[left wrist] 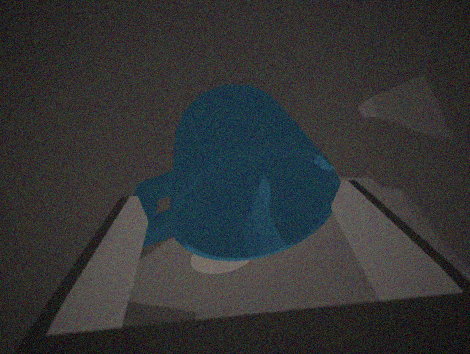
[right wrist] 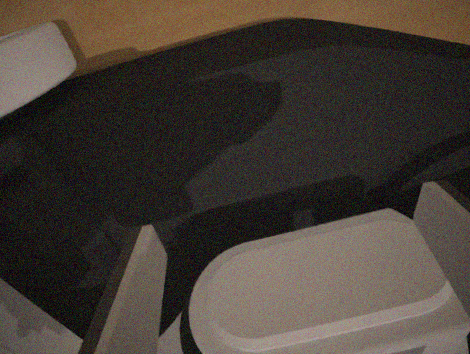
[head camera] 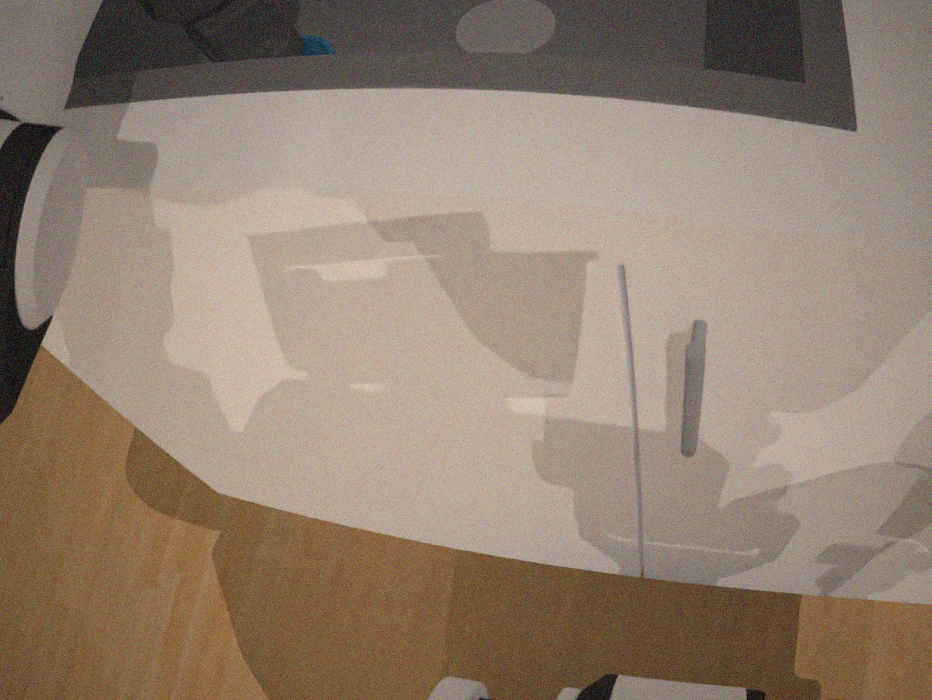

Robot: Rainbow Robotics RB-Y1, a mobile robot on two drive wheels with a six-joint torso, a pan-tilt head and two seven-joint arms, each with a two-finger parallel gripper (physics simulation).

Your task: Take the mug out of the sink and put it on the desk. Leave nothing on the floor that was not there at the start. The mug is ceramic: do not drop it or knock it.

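Places are measured from the robot's base along level axes (x right, y ahead, z up), in millimetres.
Pixels of known places: left gripper, between the fingertips: [left wrist: 241, 201]; right gripper, between the fingertips: [right wrist: 286, 221].
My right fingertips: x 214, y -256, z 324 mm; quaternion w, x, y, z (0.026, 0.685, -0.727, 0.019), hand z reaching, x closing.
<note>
Ahead of a thing's pixels: the offset from my right fingertips to its middle. "*": to the spot under its first point. Level surfaces: height alone.
The blue mug {dy +697, dx -550, dz +427 mm} [left wrist: 240, 150] is in the sink [head camera: 421, 71]. In the left wrist view its rim faces the fingers and its handle points to the picture's left; a small blue part of the mug [head camera: 317, 45] shows in the head view beside my dark left gripper, which hides the rest. My left gripper [left wrist: 241, 201] is open. Its fingertips are at either side of the mug, one by the handle and one by the rim's right side. I cannot tell whether they touch it. My right gripper [right wrist: 286, 221] is open and empty, away from the sink. No desk can be made out.
A pale counter front {* dy +523, dx -521, dz +166 mm} [head camera: 376, 452] with a grey bar handle {* dy +488, dx -242, dz +452 mm} [head camera: 693, 388] lies before the sink. A light round drain [head camera: 504, 26] is on the sink bottom. Wooden floor {dz -323 mm} [head camera: 339, 617] [right wrist: 175, 20] shows. A white rounded robot part {* dy -22, dx -115, dz -38 mm} [right wrist: 320, 280] is beyond my right fingers.
</note>
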